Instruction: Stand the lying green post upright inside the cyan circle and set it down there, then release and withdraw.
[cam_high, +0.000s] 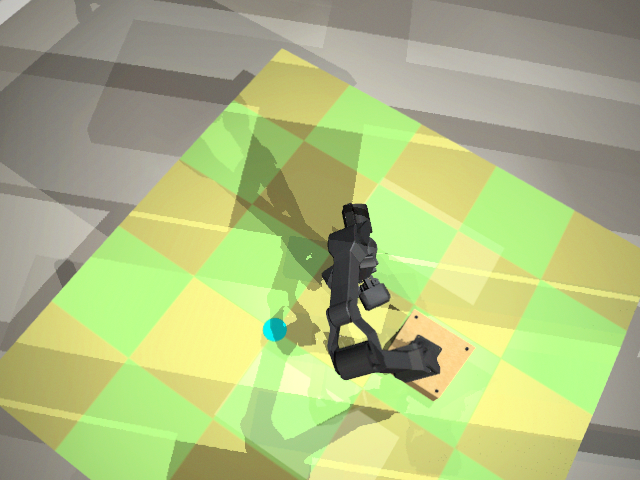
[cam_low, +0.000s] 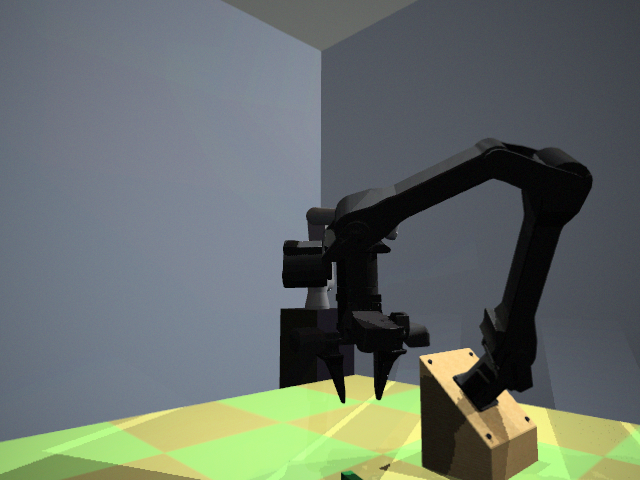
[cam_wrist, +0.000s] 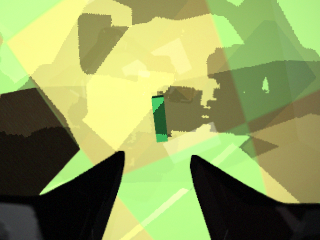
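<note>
My gripper tip is 110 mm above the green post and 10 mm to the left of it.
</note>
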